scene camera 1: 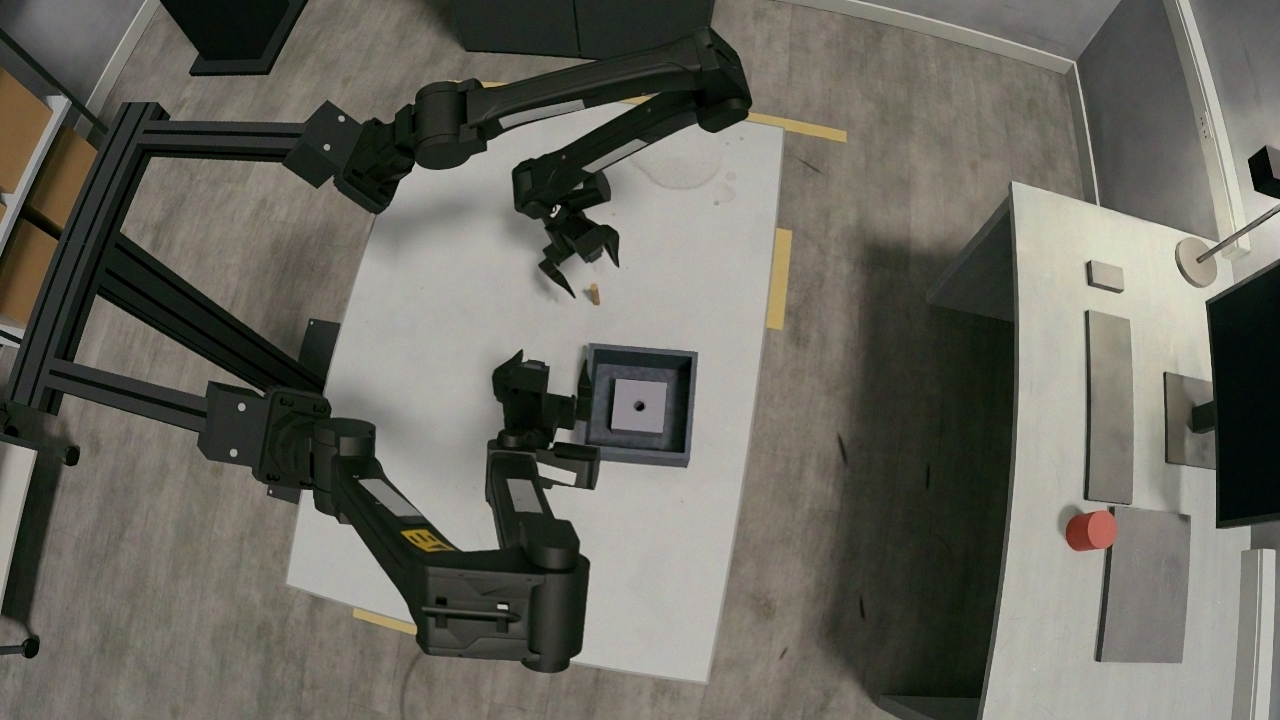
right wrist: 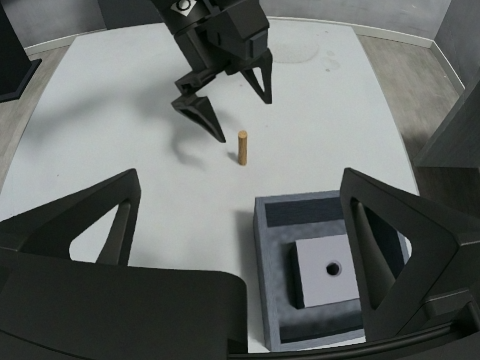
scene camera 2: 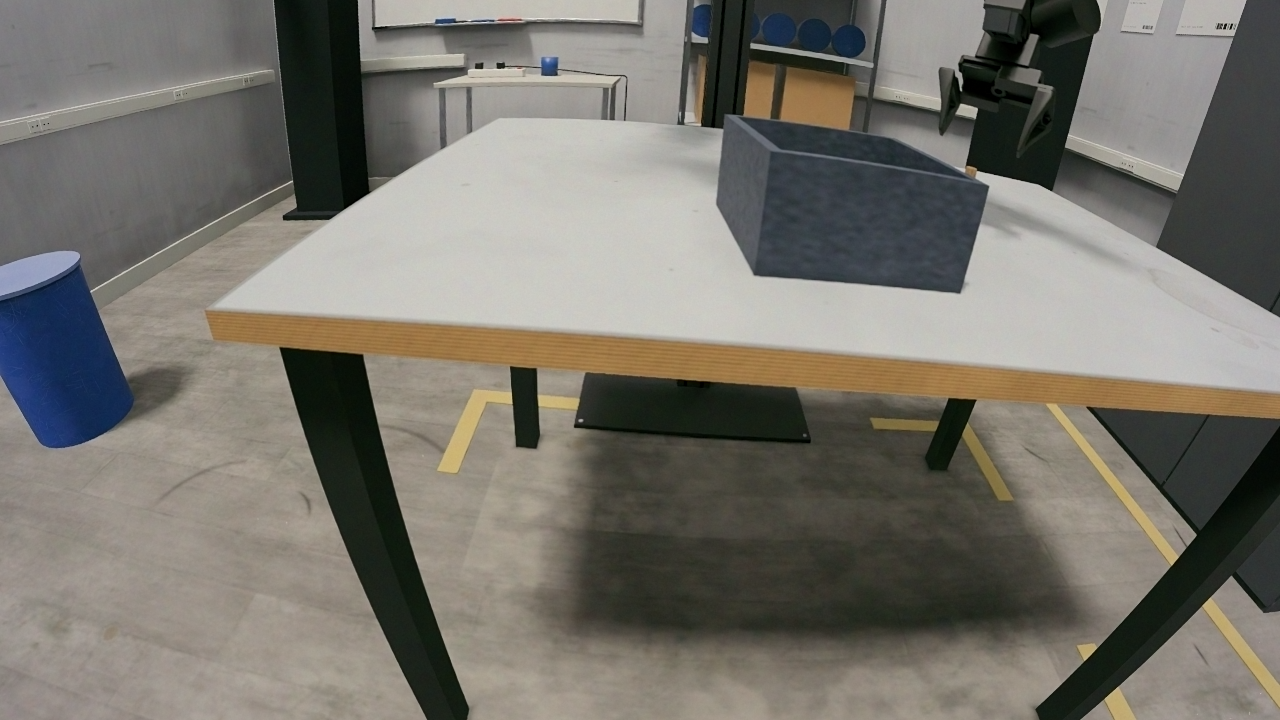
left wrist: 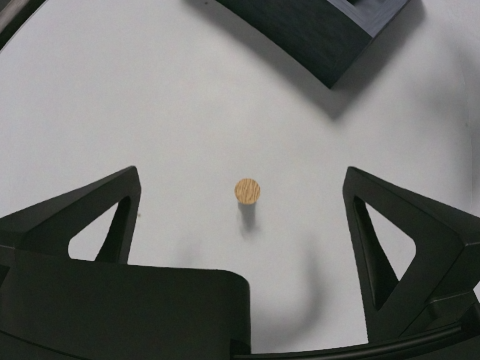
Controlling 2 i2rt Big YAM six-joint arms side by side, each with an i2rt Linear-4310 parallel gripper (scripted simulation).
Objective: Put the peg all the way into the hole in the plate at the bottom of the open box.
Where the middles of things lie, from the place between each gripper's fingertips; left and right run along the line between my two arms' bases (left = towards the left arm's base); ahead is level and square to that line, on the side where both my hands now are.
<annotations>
Right now the dark box (scene camera 2: 809, 211) is 20 cm to the right of my left hand (scene camera 2: 978, 143), 11 cm ahead of it and 9 cm below it.
Right now the dark box is 120 mm ahead of my right hand (scene camera 1: 554, 356), 20 mm to the left of it and 290 mm below it.
</annotations>
